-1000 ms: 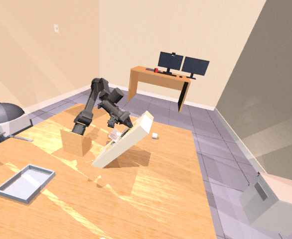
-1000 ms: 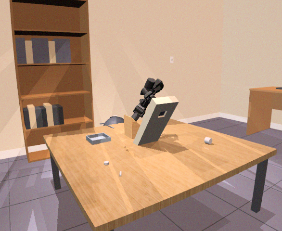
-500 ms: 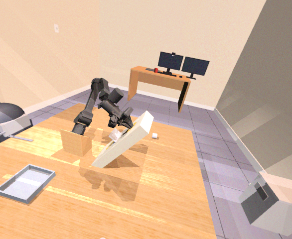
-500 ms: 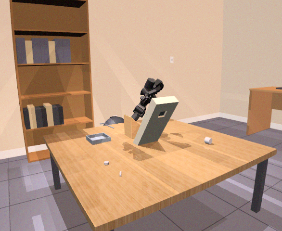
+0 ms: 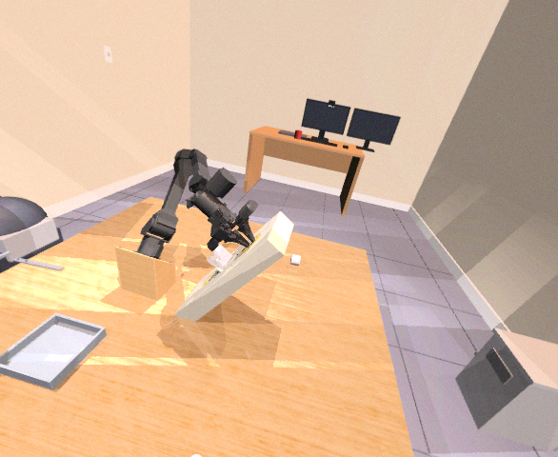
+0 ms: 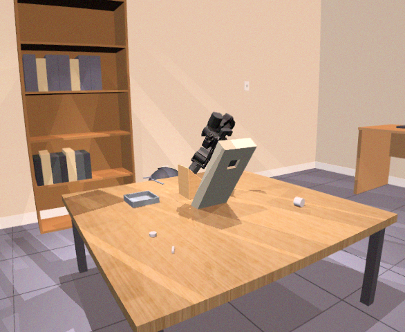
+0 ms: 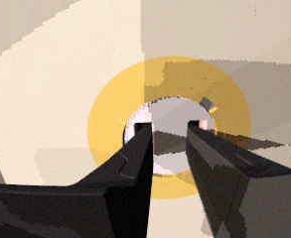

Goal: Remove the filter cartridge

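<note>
My gripper tip is 1 cm short of the round white filter cartridge and 1 cm above it. The rest, counted from my gripper tip: small peg: 37 cm to the right, 27 cm below, 23 cm ahead; then grey tray: 38 cm behind, 32 cm to the right, 27 cm below.
</note>
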